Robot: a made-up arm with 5 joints. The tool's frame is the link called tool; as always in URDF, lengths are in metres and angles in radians.
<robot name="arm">
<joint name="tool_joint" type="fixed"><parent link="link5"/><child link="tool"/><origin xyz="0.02 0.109 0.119" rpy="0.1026 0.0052 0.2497"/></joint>
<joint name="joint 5" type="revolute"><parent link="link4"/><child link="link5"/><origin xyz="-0.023 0.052 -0.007" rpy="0 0 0"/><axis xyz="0.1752 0.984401 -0.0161"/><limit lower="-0.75" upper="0.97"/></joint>
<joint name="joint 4" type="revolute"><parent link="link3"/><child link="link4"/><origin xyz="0.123 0.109 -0.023" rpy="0 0 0"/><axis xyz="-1 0 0"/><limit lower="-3.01" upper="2.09"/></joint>
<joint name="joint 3" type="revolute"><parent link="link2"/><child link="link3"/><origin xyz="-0.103 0.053 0.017" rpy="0 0 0"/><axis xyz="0 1 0"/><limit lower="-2.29" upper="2.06"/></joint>
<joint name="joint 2" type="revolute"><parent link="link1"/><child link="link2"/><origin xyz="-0.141 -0.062 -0.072" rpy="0 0 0"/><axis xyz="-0.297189 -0.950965 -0.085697"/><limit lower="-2.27" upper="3.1"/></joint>
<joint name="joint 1" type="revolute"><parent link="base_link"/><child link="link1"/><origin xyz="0.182 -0.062 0.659" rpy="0 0 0"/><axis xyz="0.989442 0.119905 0.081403"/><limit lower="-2.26" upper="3.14"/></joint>
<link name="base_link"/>
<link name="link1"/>
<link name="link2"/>
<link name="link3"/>
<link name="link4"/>
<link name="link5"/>
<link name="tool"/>
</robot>
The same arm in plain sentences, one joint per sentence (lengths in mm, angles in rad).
The arm has five revolute joints in a row. What follows holds with every joint at zero, and every direction is one of the base frame's. The first joint lies 182 mm along +x and 62 mm along -y and 659 mm along +z from the base frame's origin and turns about the direction (0.989442, 0.119905, 0.081403), from -2.26 to 3.14 rad. The second joint lies 141 mm along -x and 62 mm along -y and 72 mm along -z from the first joint and turns about the direction (-0.297189, -0.950965, -0.085697), from -2.27 to 3.1 rad. The third joint lies 103 mm along -x and 53 mm along +y and 17 mm along +z from the second joint and turns about +y, from -2.29 to 2.06 rad. The fourth joint lies 123 mm along +x and 109 mm along +y and 23 mm along -z from the third joint and turns about -x, from -3.01 to 2.09 rad. The fifth joint lies 23 mm along -x and 52 mm along +y and 7 mm along -z from the fourth joint and turns about the direction (0.1752, 0.984401, -0.0161), from -0.75 to 0.97 rad. The tool frame, which is the frame that the pose is given for, lies 20 mm along +x and 109 mm along +y and 119 mm along +z from the fifth joint; its axes are the base frame's turned by roll 0.1026, pitch 0.0052 and yaw 0.2497 rad (as in URDF: about the fixed x, then y, then z).
